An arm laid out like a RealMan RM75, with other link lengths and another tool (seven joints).
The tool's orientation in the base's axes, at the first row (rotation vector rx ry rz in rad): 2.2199 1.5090 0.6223
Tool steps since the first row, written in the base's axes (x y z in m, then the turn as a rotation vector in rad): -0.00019 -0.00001 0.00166 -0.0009 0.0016 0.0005; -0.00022 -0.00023 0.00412 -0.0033 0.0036 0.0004; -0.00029 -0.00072 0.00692 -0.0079 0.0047 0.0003; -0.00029 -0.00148 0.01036 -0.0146 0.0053 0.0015; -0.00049 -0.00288 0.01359 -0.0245 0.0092 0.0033; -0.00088 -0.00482 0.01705 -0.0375 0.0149 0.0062; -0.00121 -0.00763 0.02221 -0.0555 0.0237 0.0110; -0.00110 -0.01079 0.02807 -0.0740 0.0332 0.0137; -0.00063 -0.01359 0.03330 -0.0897 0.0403 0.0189; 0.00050 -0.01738 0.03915 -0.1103 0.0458 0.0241; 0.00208 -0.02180 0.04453 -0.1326 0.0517 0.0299; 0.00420 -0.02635 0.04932 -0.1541 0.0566 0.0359
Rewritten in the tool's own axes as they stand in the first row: 0.00017 0.00076 -0.00148 0.0013 -0.0010 -0.0010; 0.00031 0.00214 -0.00352 0.0024 -0.0036 -0.0024; 0.00023 0.00378 -0.00584 0.0019 -0.0075 -0.0050; 0.00002 0.00591 -0.00864 0.0004 -0.0122 -0.0097; -0.00089 0.00799 -0.01134 0.0011 -0.0202 -0.0170; -0.00233 0.01024 -0.01429 0.0027 -0.0305 -0.0270; -0.00432 0.01377 -0.01857 0.0058 -0.0448 -0.0416; -0.00640 0.01813 -0.02315 0.0090 -0.0608 -0.0547; -0.00811 0.02229 -0.02704 0.0113 -0.0724 -0.0682; -0.01044 0.02765 -0.03101 0.0106 -0.0873 -0.0844; -0.01329 0.03331 -0.03430 0.0097 -0.1032 -0.1020; -0.01616 0.03912 -0.03679 0.0082 -0.1181 -0.1192
